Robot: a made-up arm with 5 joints.
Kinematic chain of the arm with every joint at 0, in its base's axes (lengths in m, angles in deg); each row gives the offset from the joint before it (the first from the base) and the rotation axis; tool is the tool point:
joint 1: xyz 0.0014 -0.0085 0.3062 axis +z
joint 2: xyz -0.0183 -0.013 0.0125 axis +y
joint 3: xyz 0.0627 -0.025 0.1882 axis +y
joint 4: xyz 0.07 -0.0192 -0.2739 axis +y
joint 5: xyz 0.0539 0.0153 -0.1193 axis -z
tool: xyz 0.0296 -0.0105 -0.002
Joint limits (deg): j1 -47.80..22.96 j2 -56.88..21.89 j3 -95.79..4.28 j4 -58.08..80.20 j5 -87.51..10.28
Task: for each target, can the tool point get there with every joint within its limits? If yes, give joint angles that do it. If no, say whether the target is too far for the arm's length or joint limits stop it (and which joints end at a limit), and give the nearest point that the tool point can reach.
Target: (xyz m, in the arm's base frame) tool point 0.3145 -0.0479 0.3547
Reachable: yes | joints -1.63 -37.69 -22.89 36.89 -40.87
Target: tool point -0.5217 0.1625 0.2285
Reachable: no: joint limits stop it (at a limit: joint 1, joint 2, joint 3, joint 4, joint 5) | nearest point -0.0998 0.0175 0.1496 | short by 0.453 m
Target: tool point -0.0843 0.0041 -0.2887
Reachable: no: joint limits stop it (at a limit: joint 1, joint 2, joint 3) | nearest point -0.0198 -0.0501 0.0493 | short by 0.348 m
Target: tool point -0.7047 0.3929 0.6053
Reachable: no: too far | nearest point -0.1884 0.0994 0.8105 | short by 0.628 m
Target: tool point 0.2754 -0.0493 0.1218
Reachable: yes | joints 2.55 7.82 -16.35 3.98 1.15
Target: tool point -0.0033 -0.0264 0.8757
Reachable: yes | joints -35.05 -50.52 -86.16 -14.90 -71.05
